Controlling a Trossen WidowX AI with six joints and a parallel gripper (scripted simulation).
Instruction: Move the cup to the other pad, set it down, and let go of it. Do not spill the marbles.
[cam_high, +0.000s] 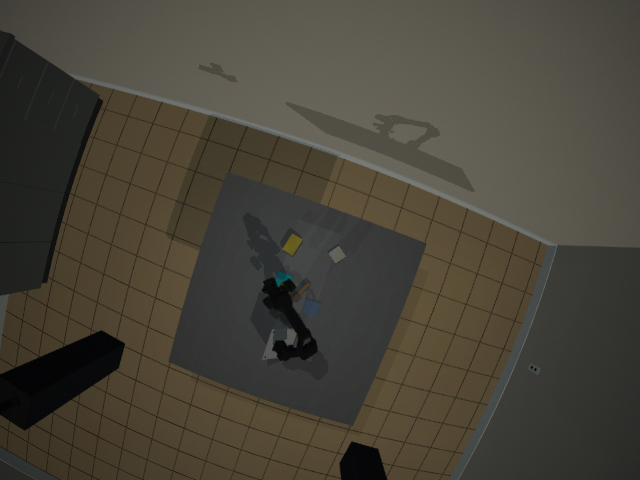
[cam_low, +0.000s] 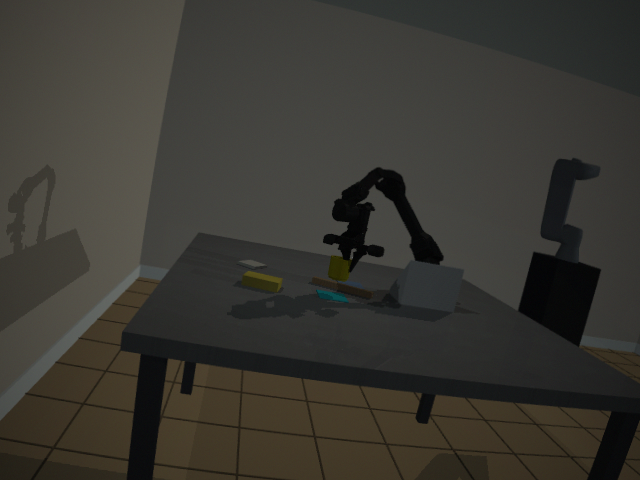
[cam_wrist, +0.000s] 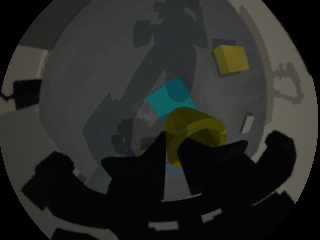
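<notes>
Now: gripper tip 90 mm above the teal pad, 40 mm short of it and 20 mm to the right of it. The rest, counted from my gripper tip: yellow cup (20 mm ahead, 10 mm to the right); brown wooden bar (90 mm to the right, 80 mm below, 10 mm behind).
</notes>
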